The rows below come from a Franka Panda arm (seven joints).
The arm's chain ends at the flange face. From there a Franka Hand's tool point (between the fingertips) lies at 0.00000 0.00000 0.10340 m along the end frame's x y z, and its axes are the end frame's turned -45 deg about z.
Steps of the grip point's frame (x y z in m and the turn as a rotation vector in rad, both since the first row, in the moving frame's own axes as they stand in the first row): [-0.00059 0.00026 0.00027 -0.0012 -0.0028 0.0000]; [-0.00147 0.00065 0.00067 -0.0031 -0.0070 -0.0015]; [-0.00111 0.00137 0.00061 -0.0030 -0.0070 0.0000]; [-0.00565 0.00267 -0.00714 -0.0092 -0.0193 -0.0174]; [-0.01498 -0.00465 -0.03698 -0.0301 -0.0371 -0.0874]
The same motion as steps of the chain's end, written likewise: [-0.00012 0.00031 0.00027 -0.0028 -0.0011 0.0000]; [-0.00030 0.00076 0.00067 -0.0071 -0.0028 -0.0015]; [0.00048 0.00102 0.00061 -0.0071 -0.0028 0.0000]; [-0.00139 0.00379 -0.00712 -0.0202 -0.0071 -0.0174]; [-0.01358 0.00238 -0.03686 -0.0475 -0.0049 -0.0874]
